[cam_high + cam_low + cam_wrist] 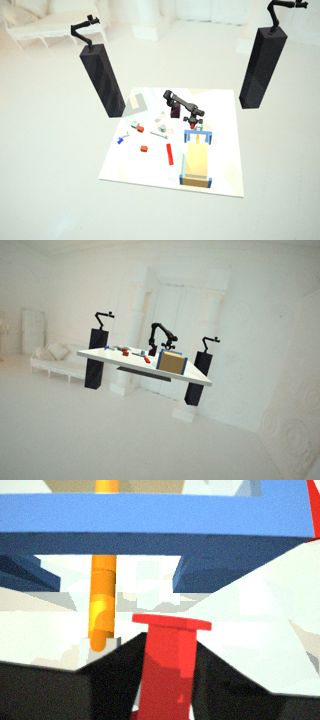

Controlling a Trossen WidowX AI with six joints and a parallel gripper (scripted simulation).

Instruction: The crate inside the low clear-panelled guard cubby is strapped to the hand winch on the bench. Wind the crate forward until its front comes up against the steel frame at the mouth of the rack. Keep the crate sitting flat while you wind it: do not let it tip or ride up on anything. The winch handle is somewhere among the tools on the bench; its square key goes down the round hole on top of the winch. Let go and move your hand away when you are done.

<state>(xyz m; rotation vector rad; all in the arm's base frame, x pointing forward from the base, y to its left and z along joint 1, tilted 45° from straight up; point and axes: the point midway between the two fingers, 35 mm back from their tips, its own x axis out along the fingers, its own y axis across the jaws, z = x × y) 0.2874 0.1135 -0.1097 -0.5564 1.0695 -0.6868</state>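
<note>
Now: gripper tip 40 mm past the red-knobbed winch handle, 30 mm to the right of it and 30 mm above it. Round my gripper tip: red grip: 10 mm behind; then hand winch: 110 mm behind, 60 mm to the left, 100 mm below; then blue steel frame: 70 mm ahead, 50 mm to the left, 30 mm below.
</note>
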